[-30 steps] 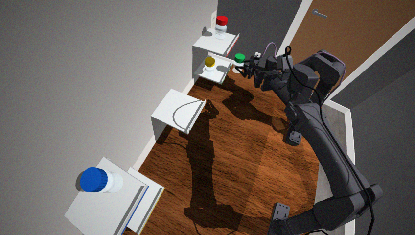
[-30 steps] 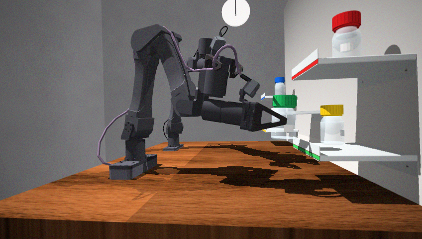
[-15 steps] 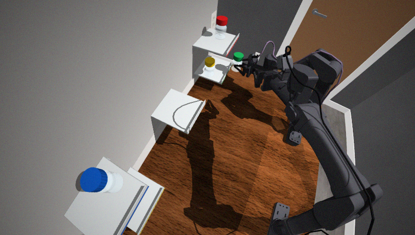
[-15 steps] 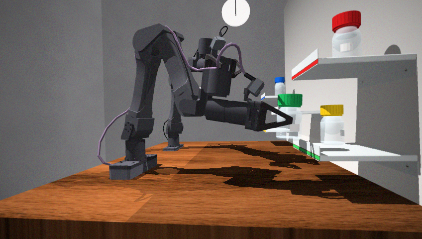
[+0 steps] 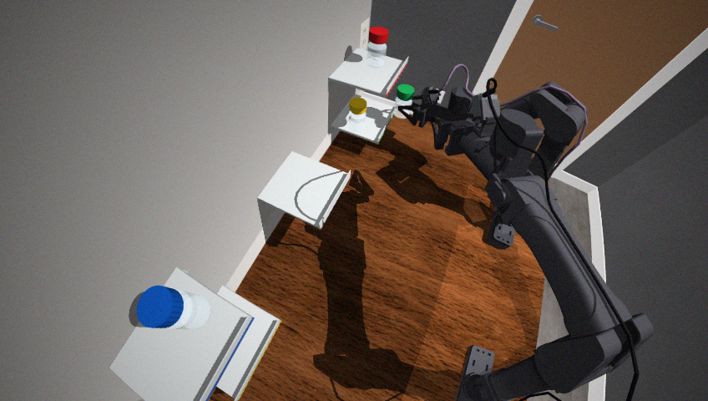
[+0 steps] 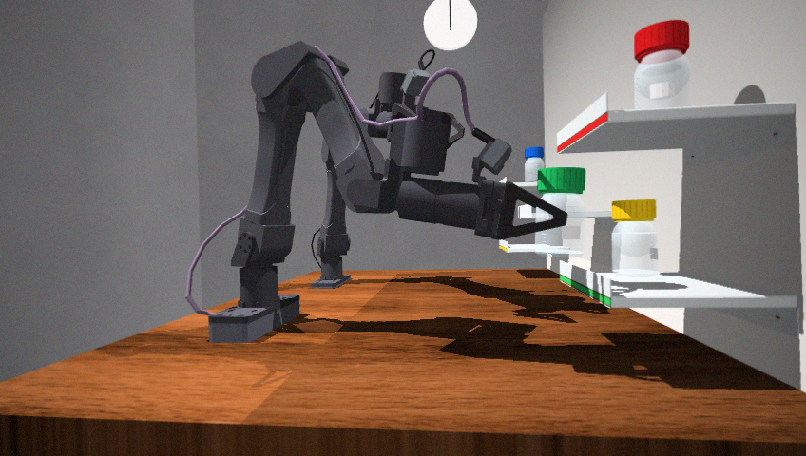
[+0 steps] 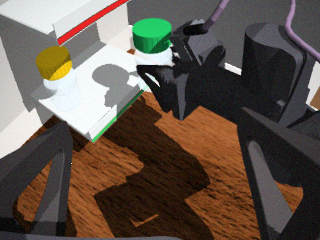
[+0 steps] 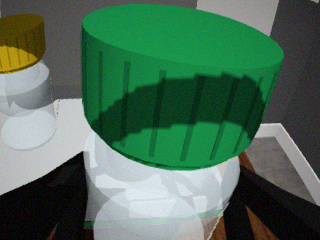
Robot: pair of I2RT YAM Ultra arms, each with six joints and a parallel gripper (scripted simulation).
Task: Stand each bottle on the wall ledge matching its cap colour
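The yellow-capped bottle lies 13 cm ahead of my right hand, 9 cm to the left of it and 3 cm below it. The rest, counted from my right hand: red-capped bottle: 12 cm ahead, 1 cm to the right, 16 cm above; then green-capped bottle: right at my right hand; then wall: 24 cm ahead, 41 cm to the left, 27 cm above.
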